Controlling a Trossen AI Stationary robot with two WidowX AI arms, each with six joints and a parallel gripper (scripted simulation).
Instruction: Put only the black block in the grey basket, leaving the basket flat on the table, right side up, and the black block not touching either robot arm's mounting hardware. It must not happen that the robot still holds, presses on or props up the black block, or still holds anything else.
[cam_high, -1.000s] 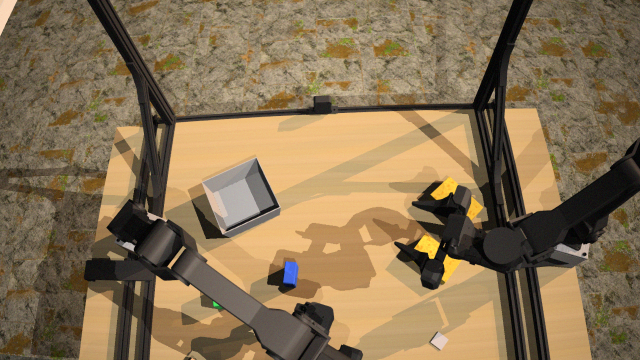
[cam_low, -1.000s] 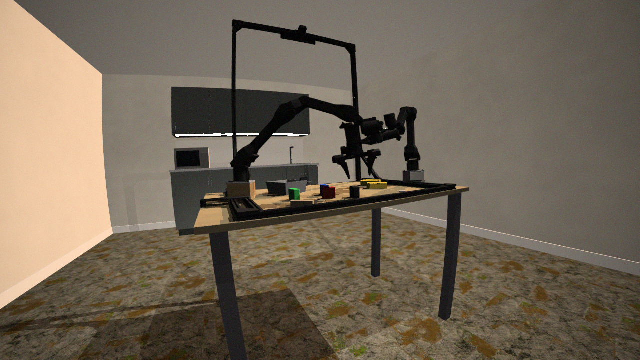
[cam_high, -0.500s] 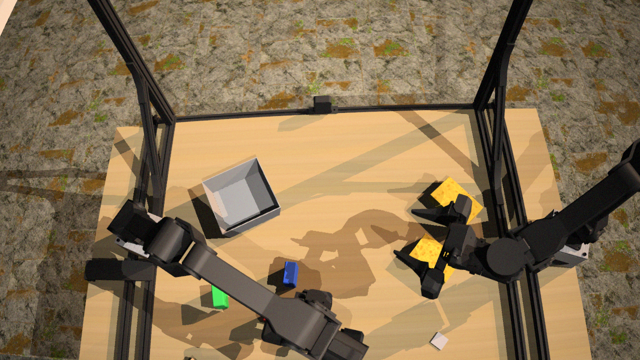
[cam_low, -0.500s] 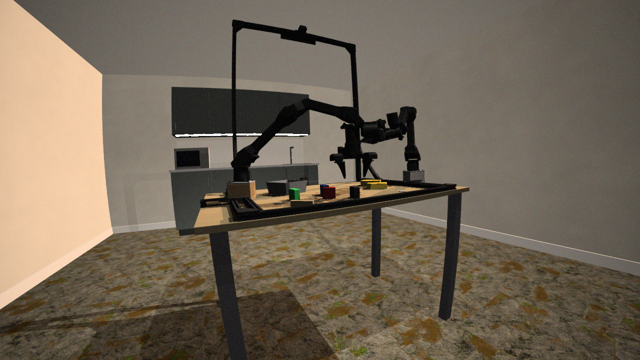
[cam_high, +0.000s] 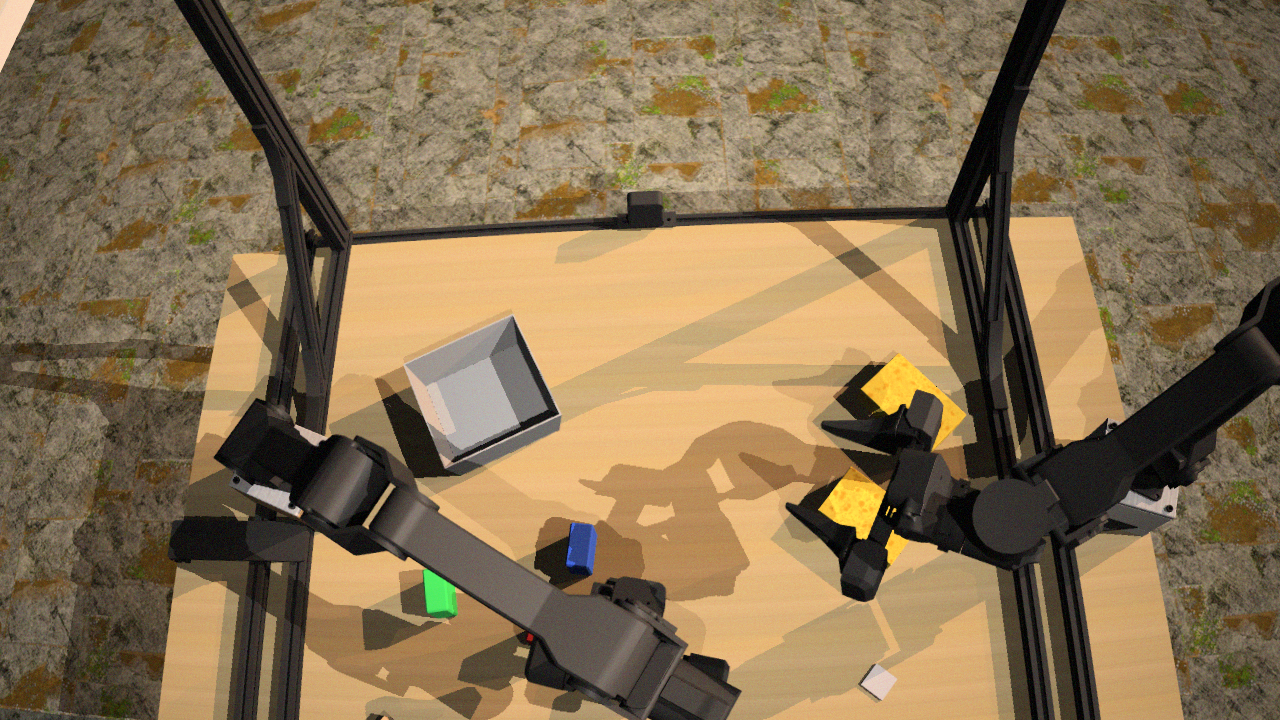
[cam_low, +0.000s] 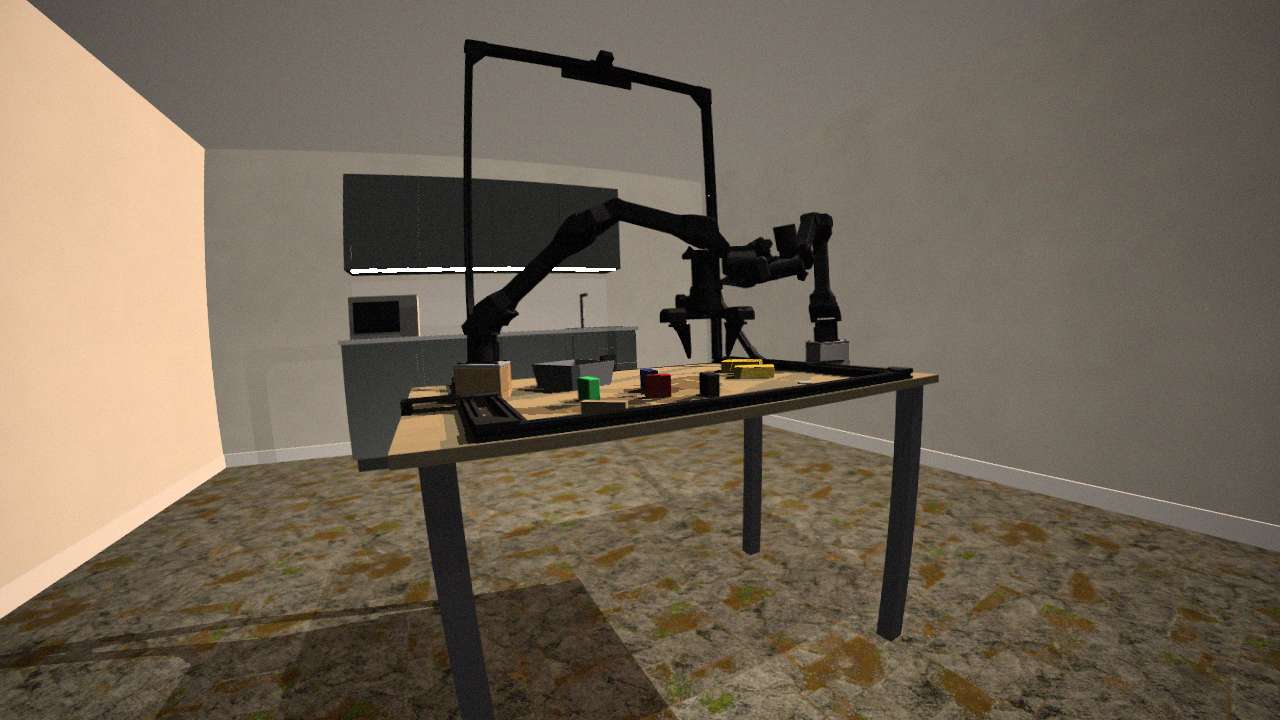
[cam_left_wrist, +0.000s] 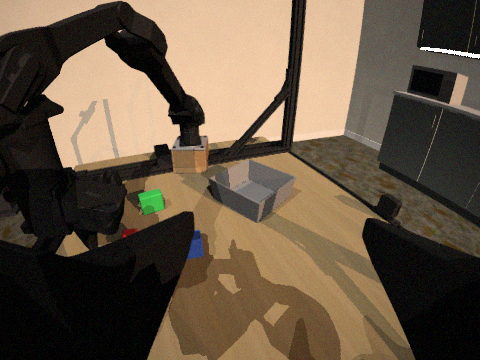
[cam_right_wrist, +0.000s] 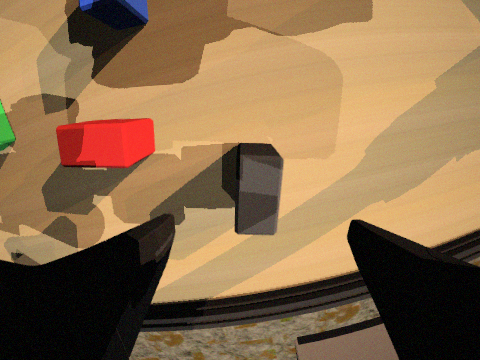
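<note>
The black block is 90 mm below my right hand. Also, from my right hand: blue block 150 mm behind, 90 mm below, 70 mm to the right; red block 90 mm to the right, 90 mm below, 50 mm behind; green block 230 mm to the right, 90 mm below, 90 mm behind.
</note>
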